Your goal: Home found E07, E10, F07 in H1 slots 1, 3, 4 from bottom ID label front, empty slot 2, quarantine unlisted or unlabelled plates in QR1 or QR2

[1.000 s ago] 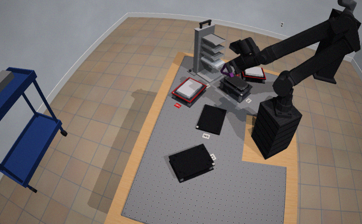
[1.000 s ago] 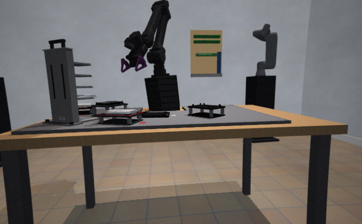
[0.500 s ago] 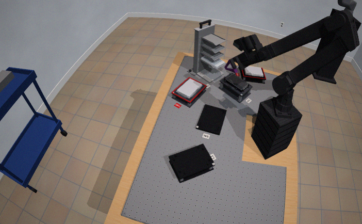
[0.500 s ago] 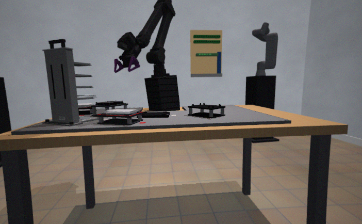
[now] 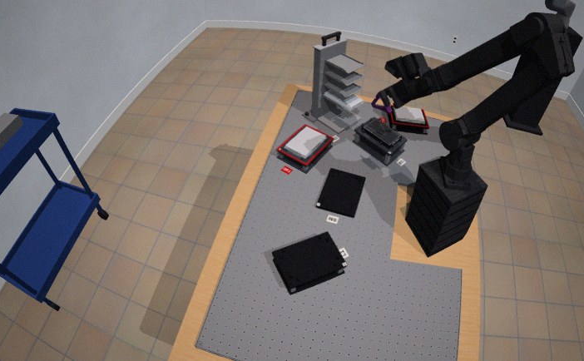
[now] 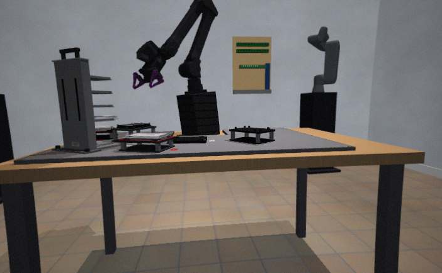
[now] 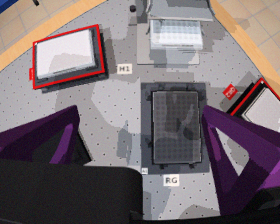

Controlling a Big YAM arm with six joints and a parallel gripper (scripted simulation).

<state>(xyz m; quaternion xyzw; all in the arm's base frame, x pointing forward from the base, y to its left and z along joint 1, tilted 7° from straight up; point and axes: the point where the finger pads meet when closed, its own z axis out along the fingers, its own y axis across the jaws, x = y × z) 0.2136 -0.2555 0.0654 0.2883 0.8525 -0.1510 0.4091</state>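
My gripper is now 180 mm above the dark plate, 50 mm to the left of it and 30 mm past it. The rest, counted from my hand: RG label: 250 mm below, 110 mm behind, 10 mm to the left; then H1 deck label: 250 mm below, 140 mm ahead, 60 mm to the right; then regrip nest: 190 mm below, 50 mm to the right, 30 mm behind.
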